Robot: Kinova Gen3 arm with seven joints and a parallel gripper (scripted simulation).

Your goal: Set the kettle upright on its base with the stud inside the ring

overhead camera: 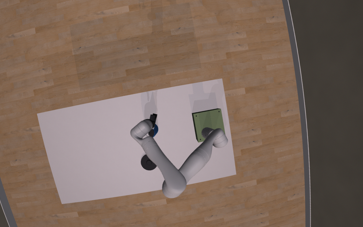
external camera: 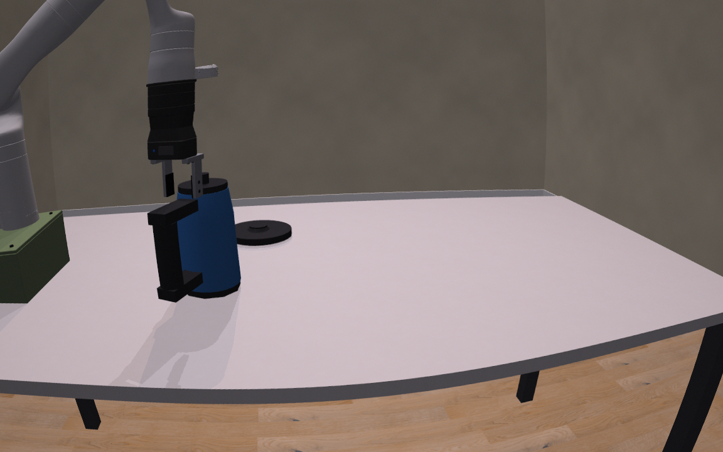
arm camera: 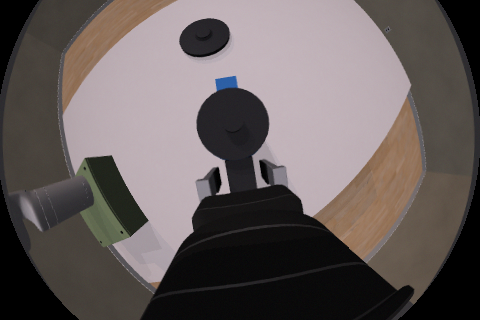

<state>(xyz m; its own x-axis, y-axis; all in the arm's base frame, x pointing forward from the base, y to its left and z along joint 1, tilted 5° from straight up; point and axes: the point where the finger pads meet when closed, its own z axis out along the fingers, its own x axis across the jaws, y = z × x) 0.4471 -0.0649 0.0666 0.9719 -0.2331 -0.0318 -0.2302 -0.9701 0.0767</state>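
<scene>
Right now my hand is 1 cm short of the blue kettle, 2 cm to the right of it and 9 cm above it. Round my hand: round black base (4 cm ahead, 35 cm to the left, 18 cm below).
</scene>
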